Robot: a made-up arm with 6 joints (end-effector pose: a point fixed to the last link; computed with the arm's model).
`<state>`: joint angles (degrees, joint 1 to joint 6).
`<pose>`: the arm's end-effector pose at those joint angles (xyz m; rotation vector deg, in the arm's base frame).
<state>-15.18 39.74 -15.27 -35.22 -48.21 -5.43</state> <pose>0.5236 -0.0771 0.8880 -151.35 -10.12 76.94</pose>
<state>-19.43 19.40 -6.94 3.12 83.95 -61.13</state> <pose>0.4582 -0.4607 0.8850 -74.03 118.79 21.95</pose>
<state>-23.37 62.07 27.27 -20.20 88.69 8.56</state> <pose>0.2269 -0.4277 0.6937 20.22 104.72 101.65</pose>
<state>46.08 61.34 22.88 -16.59 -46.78 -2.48</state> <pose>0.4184 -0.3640 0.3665 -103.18 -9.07 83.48</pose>
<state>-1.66 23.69 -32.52 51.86 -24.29 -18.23</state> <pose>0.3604 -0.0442 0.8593 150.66 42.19 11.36</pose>
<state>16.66 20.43 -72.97 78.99 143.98 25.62</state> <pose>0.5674 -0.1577 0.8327 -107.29 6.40 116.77</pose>
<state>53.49 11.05 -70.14 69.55 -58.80 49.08</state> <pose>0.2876 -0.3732 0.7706 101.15 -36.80 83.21</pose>
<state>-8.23 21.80 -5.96 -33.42 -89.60 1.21</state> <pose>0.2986 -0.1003 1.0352 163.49 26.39 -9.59</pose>
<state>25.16 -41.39 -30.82 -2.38 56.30 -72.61</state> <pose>0.1404 -0.4694 1.1834 -76.05 60.17 -19.92</pose>
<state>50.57 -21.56 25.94 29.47 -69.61 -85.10</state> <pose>-0.0949 -0.3120 0.8810 -134.41 7.05 -55.28</pose>
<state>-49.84 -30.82 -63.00 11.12 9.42 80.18</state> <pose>0.0263 0.4550 0.8896 20.87 -21.52 -3.09</pose>
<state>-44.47 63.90 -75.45 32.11 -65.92 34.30</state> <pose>0.3743 0.1427 0.6228 102.19 91.13 22.49</pose>
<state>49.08 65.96 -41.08 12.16 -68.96 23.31</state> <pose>0.3883 -0.2143 0.5331 -133.84 -55.18 -23.55</pose>
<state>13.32 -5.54 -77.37 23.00 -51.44 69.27</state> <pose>0.1977 -0.0885 1.0625 81.44 6.76 53.29</pose>
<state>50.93 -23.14 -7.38 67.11 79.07 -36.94</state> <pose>0.0391 -0.8413 0.8050 -76.66 91.59 -7.61</pose>
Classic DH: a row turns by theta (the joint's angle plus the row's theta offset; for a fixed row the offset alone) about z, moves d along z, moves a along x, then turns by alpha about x. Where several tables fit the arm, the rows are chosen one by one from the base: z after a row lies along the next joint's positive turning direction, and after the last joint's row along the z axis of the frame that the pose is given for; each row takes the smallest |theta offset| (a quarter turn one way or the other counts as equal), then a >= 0, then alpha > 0; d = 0 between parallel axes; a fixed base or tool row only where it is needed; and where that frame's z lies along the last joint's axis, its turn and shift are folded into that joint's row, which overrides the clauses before.
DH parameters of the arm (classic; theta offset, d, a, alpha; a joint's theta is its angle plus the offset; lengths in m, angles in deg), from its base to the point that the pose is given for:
base (fixed): -88.84 0.5566 0.0446 -102.94
joint 1: -68.85 -0.0126 0.0568 63.78
joint 2: 68.6 -0.0351 -0.0224 -102.5
joint 3: 43.09 -0.4743 0.3142 -106.65
joint 4: -24.27 0.0314 -0.0042 145.5
joint 5: 69.07 0.0731 -0.2042 -94.64
joint 6: 65.19 -0.071 -0.1228 76.39
tool (fixed): -112.66 0.0905 0 0

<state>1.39 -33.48 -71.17 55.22 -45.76 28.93</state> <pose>0.0721 0.1233 0.9839 50.34 17.06 71.90</pose>
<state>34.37 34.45 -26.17 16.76 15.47 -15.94</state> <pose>0.5402 -0.3243 0.6443 -116.97 -0.21 66.66</pose>
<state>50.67 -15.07 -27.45 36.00 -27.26 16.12</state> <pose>0.1367 -0.4609 0.8239 156.95 -31.11 6.19</pose>
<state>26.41 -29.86 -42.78 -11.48 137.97 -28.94</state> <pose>0.0976 -0.3763 0.7633 -18.65 82.91 81.07</pose>
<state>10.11 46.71 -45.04 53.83 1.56 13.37</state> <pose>0.5064 -0.1028 0.6990 158.30 36.72 -27.49</pose>
